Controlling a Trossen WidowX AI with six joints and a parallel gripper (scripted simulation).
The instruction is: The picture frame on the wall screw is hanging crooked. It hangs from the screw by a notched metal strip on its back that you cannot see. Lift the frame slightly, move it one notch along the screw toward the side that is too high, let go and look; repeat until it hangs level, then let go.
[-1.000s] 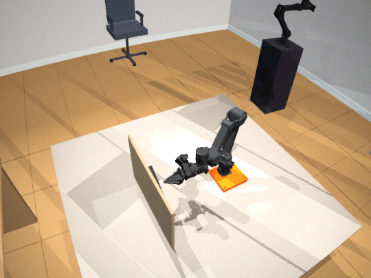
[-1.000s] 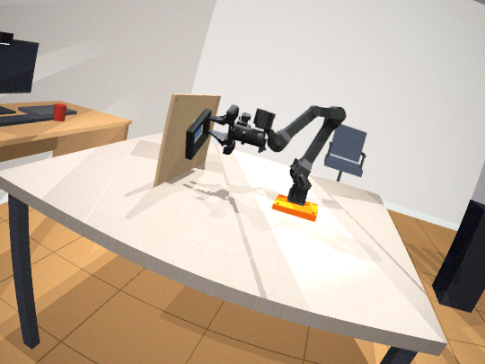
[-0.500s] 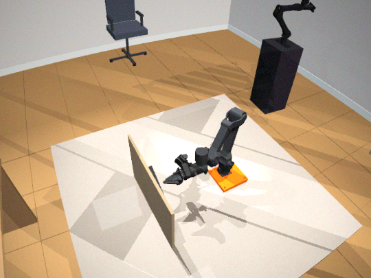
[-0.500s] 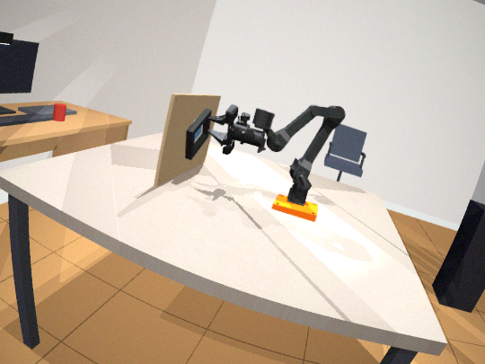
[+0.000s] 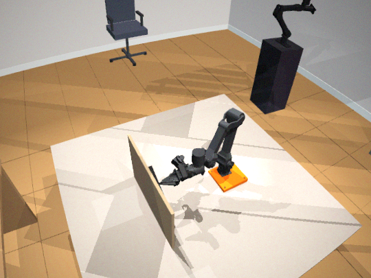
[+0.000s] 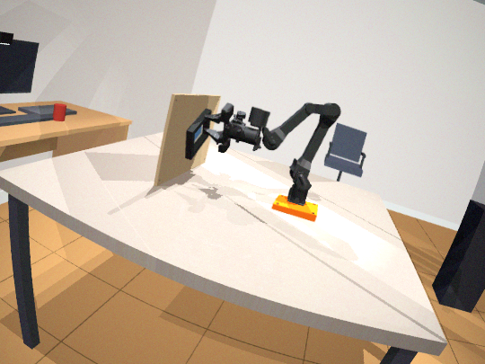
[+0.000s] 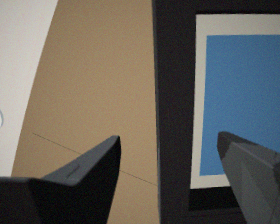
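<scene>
The picture frame lies 30 mm ahead of my gripper tip, 30 mm to the right of it and 50 mm below it. The rest, counted from my gripper tip: wall board (40 mm ahead, 20 mm to the right, 60 mm below).
</scene>
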